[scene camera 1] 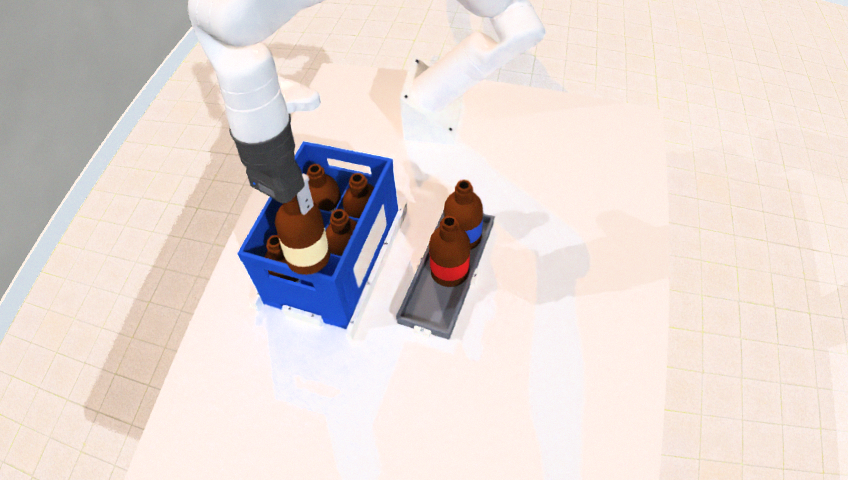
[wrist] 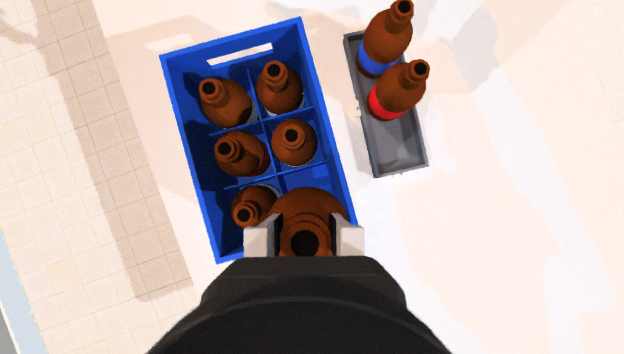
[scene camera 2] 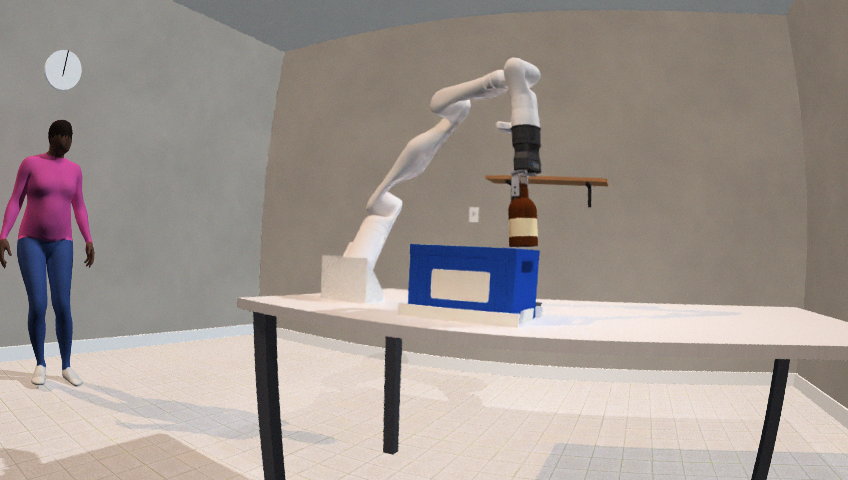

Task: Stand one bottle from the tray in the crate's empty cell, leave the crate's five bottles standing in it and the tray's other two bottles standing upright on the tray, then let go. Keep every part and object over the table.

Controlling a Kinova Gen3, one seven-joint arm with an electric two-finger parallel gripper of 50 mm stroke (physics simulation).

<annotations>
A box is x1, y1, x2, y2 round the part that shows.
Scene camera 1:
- my gripper: [234, 124, 313, 214]
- blue-labelled bottle: [444, 180, 482, 249]
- red-labelled bottle: [429, 216, 469, 286]
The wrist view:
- my gripper: [146, 213, 451, 353]
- red-labelled bottle: [366, 59, 429, 121]
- red-labelled bottle: [214, 130, 270, 176]
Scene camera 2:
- my gripper: [510, 126, 540, 197]
</annotations>
